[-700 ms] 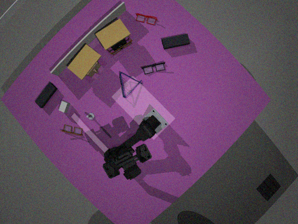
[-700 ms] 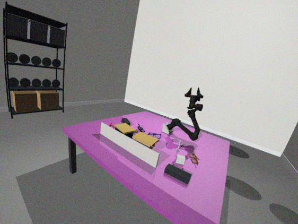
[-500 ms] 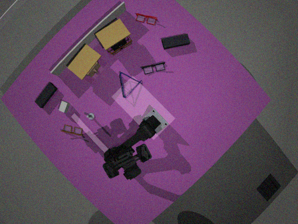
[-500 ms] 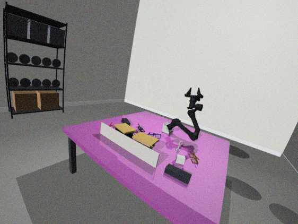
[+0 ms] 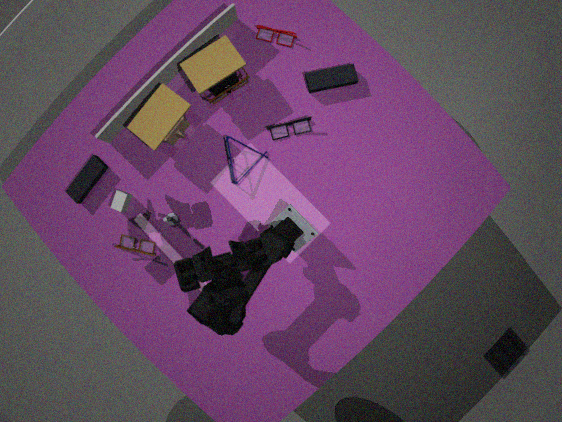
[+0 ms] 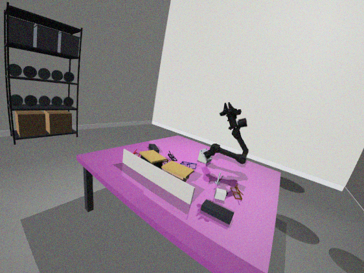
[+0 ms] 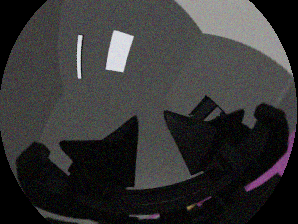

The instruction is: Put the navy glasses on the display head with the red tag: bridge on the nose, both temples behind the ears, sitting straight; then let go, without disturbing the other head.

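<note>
Now: gripper tip 530 mm above the small grey stand, 190 mm short of it and 140 mm to the right of it. Also, from my gripper tip: tan display head: 500 mm below, 400 mm ahead, 60 mm to the right; then white cube: 530 mm below, 350 mm ahead, 220 mm to the left; then white board: 530 mm ahead, 500 mm below, 170 mm to the right.
</note>
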